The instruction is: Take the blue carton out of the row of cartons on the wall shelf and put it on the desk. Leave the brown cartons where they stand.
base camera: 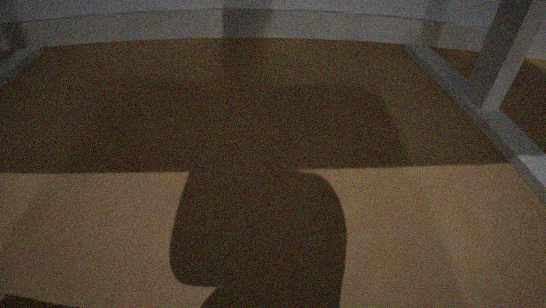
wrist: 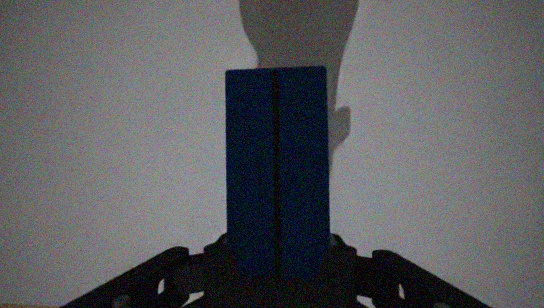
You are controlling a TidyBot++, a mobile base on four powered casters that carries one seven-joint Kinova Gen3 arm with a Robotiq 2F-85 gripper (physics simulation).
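Places are measured from the arm's base along level axes (x ahead, y left, z up), in metres.
Where they show: gripper, fingertip midpoint: [wrist: 280,240].
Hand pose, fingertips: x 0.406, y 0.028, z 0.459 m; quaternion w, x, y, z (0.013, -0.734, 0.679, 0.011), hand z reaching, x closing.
Note:
After its pixels a point has its place.
The blue carton [wrist: 252,155] {y 0.044, x 0.465, z 0.508 m} is upright in the middle of the wrist view, with a thin dark line down its near face. My gripper [wrist: 280,240] {y 0.028, x 0.406, z 0.459 m} is shut on the lower part of the carton, one finger on each side. The fingertips are partly hidden by the carton and by the dark. The brown cartons and the wall shelf do not show in either view. No desk top can be made out; the grey metal legs and rails [base camera: 500,50] {y -0.467, x 0.681, z -0.236 m} in the base view look like the underframe of a desk.
A plain pale wall [wrist: 125,125] {y 0.259, x 0.494, z 0.324 m} stands behind the carton, with a grey shadow on it. A thin wood-coloured strip [wrist: 20,305] shows at the bottom left of the wrist view. In the base view, the wooden floor [base camera: 100,225] {y 0.226, x 0.328, z -0.396 m} carries dark shadows and runs to a wall base [base camera: 125,27] {y 0.480, x 1.013, z -0.352 m}.

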